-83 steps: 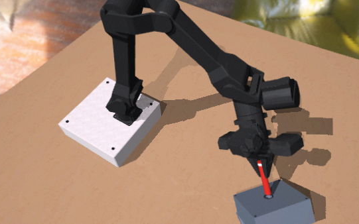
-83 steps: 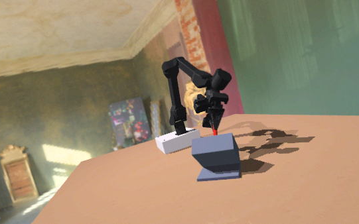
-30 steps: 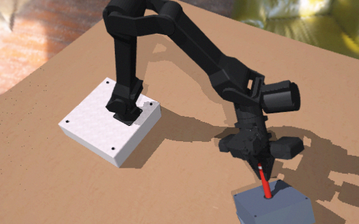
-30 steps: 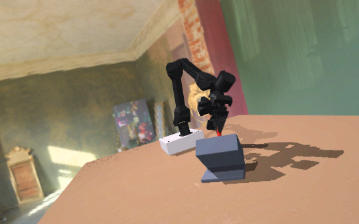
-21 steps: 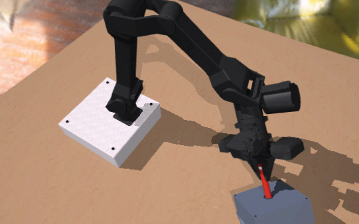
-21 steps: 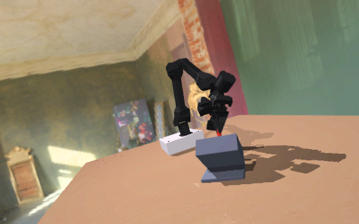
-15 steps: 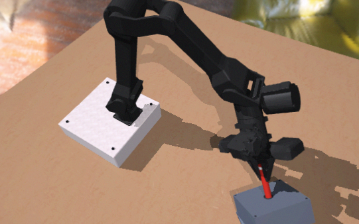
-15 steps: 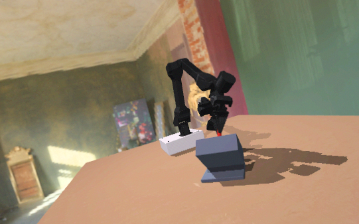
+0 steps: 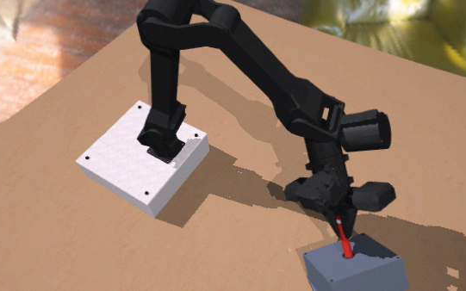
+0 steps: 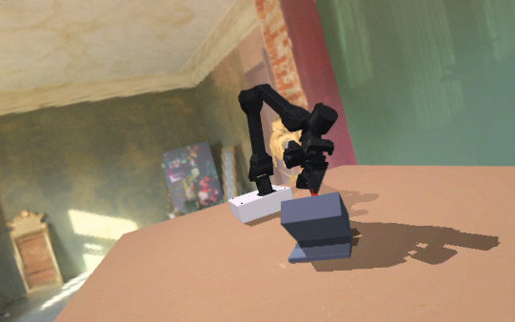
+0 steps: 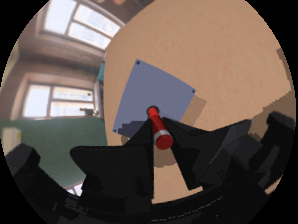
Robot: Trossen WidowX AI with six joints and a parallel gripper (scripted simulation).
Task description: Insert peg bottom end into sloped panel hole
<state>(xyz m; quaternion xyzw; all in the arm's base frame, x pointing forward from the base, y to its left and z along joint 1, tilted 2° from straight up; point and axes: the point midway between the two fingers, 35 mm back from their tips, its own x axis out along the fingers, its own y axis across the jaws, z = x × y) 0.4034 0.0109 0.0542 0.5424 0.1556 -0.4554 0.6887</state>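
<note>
Right now my gripper tip is 4 cm above the grey panel block, 3 cm to the left of it and 3 cm short of it. Also, from my gripper tip: red round peg: 1 cm to the left, 1 cm behind, 1 cm above.
</note>
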